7 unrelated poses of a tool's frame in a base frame.
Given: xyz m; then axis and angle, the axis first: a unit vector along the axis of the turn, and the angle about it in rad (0 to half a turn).
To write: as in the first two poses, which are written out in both.
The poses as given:
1: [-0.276 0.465 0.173 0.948 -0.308 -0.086 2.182]
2: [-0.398 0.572 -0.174 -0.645 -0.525 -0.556 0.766]
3: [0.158 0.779 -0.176 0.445 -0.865 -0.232 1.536]
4: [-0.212 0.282 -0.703 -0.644 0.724 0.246 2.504]
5: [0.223 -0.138 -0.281 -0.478 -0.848 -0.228 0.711]
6: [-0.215 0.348 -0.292 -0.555 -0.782 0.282 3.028]
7: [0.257 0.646 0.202 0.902 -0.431 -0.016 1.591]
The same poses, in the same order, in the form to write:
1: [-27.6 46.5 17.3 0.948 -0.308 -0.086 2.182]
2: [-39.8 57.2 -17.4 -0.645 -0.525 -0.556 0.766]
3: [15.8 77.9 -17.6 0.445 -0.865 -0.232 1.536]
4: [-21.2 28.2 -70.3 -0.644 0.724 0.246 2.504]
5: [22.3 -13.8 -28.1 -0.478 -0.848 -0.228 0.711]
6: [-21.5 34.8 -29.2 -0.555 -0.782 0.282 3.028]
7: [25.7 64.6 20.2 0.902 -0.431 -0.016 1.591]
